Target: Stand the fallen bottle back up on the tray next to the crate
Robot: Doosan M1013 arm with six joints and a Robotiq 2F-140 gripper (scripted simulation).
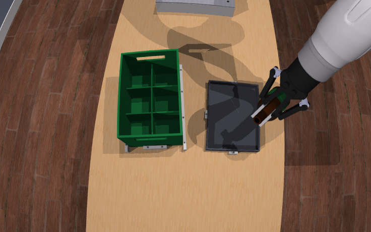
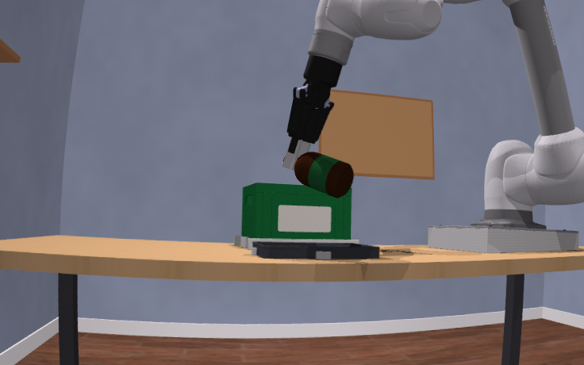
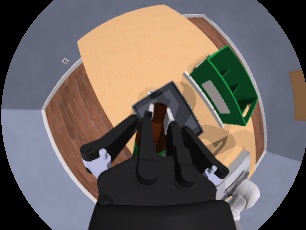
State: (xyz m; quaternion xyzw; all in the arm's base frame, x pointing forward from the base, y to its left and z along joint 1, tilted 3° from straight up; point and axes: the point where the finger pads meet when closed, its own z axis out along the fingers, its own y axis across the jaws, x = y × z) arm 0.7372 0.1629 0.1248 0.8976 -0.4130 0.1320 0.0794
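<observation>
My hand is 30 mm past the brown bottle, 30 mm to the right of it and 40 mm above it. Also, from my hand: dark tray (50 mm behind, 40 mm to the right, 210 mm below); green crate (80 mm behind, 320 mm to the right, 140 mm below).
</observation>
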